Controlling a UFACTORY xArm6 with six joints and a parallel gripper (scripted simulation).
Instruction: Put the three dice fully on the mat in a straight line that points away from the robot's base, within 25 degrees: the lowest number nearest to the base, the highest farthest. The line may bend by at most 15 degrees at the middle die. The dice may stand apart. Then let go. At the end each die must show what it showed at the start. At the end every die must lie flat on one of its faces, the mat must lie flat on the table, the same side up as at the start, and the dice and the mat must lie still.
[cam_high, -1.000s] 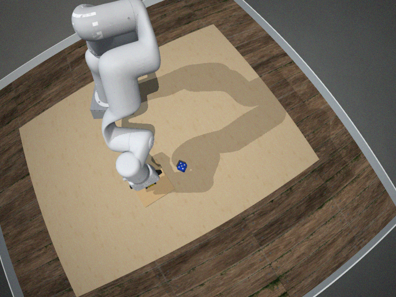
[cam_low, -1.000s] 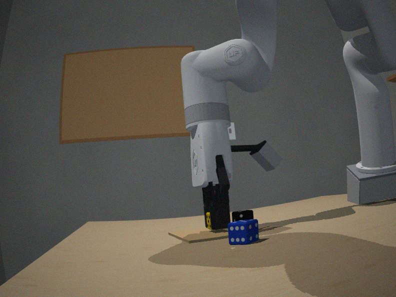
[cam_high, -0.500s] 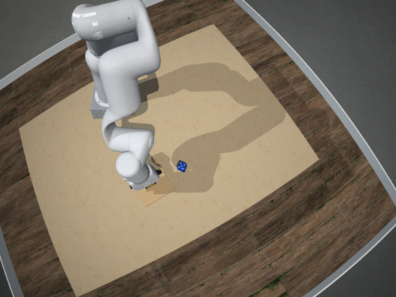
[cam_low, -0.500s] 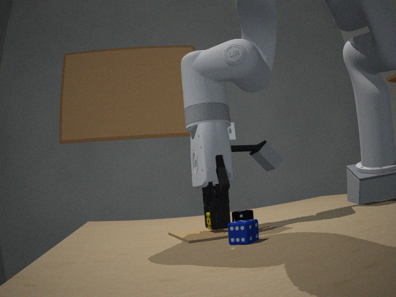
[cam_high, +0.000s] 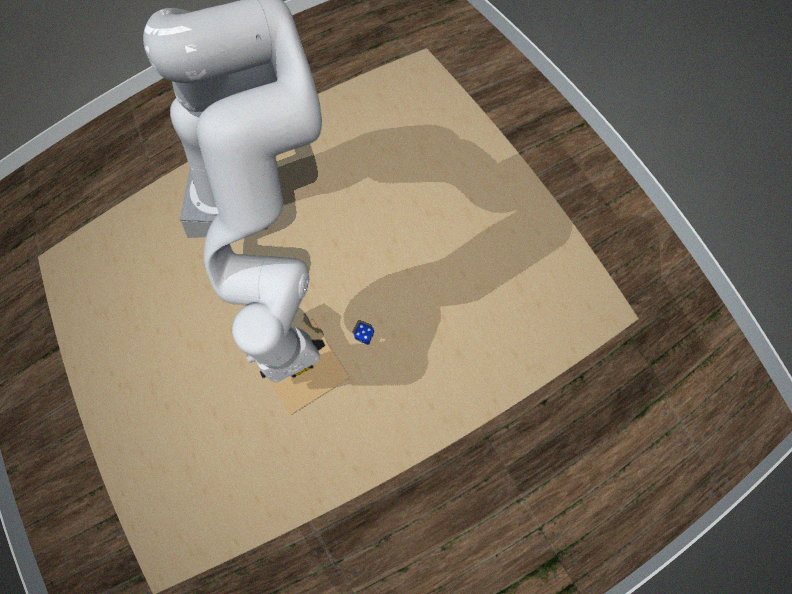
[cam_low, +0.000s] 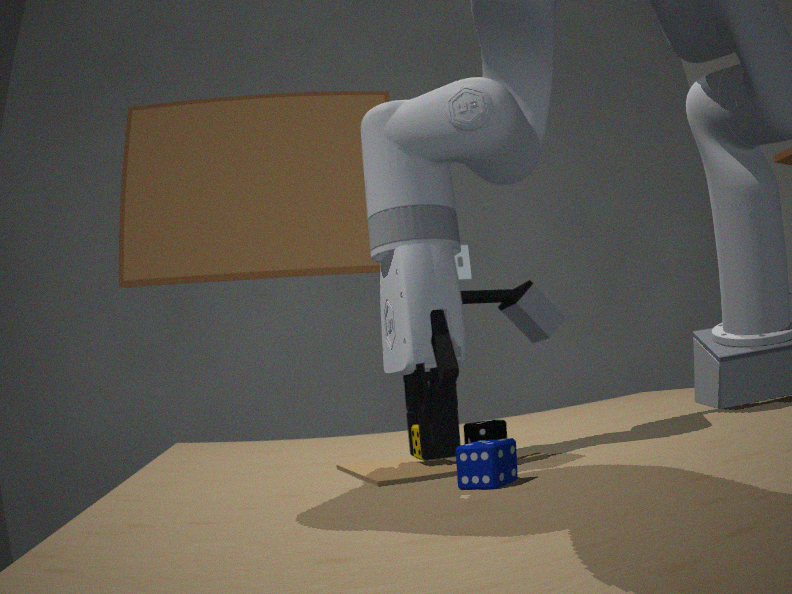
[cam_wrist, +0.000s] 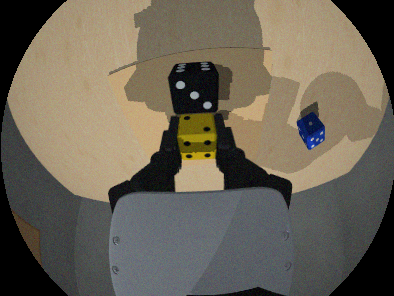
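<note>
Now: the yellow die 1 cm below my hand. Also, from my hand: thin tan mat (3 cm below); blue die (14 cm to the left, 2 cm behind, 1 cm below); black die (5 cm behind, 1 cm to the right, 1 cm below).
</note>
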